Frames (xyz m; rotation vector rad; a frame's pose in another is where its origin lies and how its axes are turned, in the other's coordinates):
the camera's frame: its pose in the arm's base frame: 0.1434 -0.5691 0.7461 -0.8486 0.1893 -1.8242
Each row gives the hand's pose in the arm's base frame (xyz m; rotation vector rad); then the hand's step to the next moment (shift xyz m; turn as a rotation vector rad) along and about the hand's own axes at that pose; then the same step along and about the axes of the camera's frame.
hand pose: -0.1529 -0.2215 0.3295 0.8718 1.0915 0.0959
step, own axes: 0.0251 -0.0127 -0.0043 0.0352 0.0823 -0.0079
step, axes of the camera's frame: -0.0184 0.0148 -0.0158 -0.0612 -0.0166 0.0637
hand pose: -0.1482 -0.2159 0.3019 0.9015 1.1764 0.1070
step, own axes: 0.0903 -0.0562 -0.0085 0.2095 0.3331 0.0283
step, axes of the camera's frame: -0.0623 0.0546 -0.0673 -0.2832 0.0138 0.2743
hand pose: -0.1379 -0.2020 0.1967 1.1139 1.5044 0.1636
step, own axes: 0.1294 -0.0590 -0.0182 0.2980 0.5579 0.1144
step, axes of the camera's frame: -0.1110 0.0127 -0.0899 -0.4152 0.0795 0.4841
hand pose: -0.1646 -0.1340 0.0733 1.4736 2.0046 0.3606
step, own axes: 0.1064 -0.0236 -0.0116 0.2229 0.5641 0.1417
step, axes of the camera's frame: -0.0895 -0.0544 -0.0323 -0.3568 0.1337 0.4927
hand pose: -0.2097 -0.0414 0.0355 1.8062 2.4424 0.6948
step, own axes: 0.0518 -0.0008 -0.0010 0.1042 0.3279 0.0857
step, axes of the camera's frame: -0.0315 -0.0399 0.0102 -0.1941 0.0986 0.2799
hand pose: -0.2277 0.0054 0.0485 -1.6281 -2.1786 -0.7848
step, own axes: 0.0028 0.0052 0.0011 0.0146 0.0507 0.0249
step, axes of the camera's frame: -0.0033 0.0006 0.0050 -0.0399 0.0189 0.0381
